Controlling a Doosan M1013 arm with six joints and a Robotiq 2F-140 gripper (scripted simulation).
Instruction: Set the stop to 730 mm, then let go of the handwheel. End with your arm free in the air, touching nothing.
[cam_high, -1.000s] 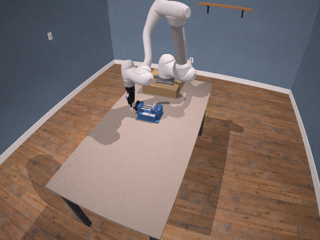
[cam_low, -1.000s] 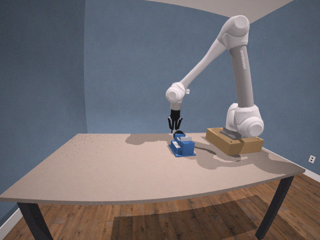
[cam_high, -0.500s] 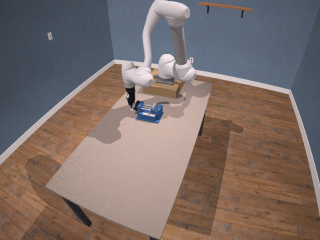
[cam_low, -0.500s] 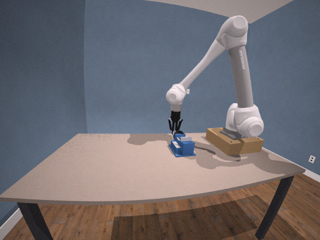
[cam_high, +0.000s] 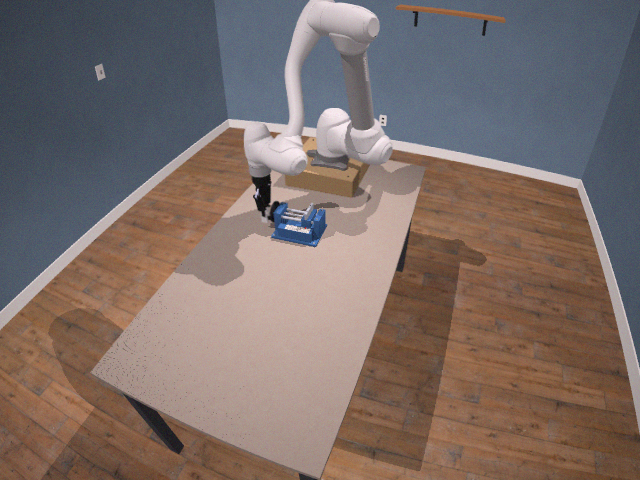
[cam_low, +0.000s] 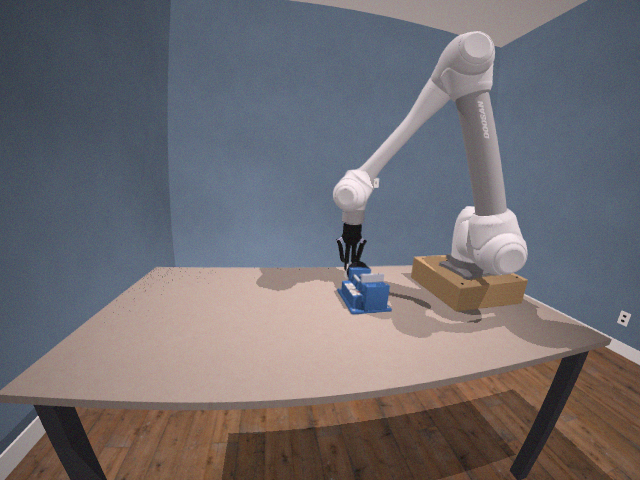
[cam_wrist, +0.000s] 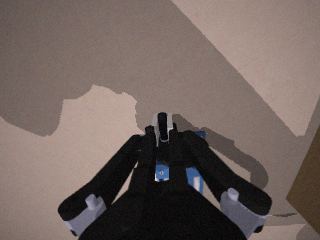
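Right now my hand is 10 mm past the black handwheel, 20 mm to the right of it and 10 mm above it. Also, from my hand: grey stop block (190 mm to the left, 20 mm above).
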